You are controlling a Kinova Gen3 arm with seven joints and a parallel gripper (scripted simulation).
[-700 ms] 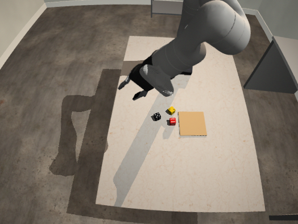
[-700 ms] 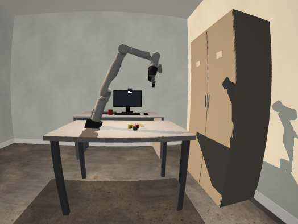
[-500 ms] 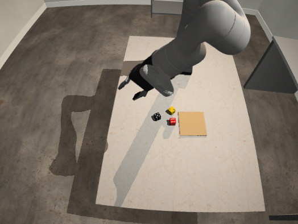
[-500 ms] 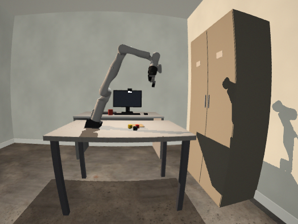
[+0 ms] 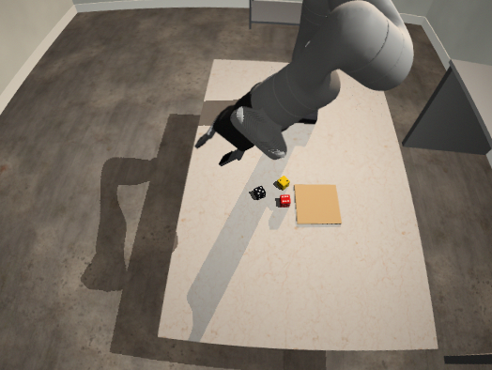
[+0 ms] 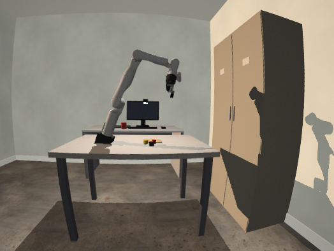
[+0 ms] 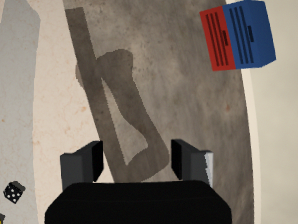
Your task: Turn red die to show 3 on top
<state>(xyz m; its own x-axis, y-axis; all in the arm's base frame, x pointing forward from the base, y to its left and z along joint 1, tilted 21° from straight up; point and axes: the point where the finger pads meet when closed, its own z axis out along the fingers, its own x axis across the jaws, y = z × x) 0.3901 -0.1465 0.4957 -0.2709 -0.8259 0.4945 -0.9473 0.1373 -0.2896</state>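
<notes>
Right now the black die is 380 mm below my hand, 150 mm behind it and 60 mm to the left of it. Round my hand: tan mat 390 mm below, 250 mm to the left, 170 mm behind; then red die 380 mm below, 150 mm to the left, 140 mm behind; then yellow die 380 mm below, 200 mm behind, 130 mm to the left.
</notes>
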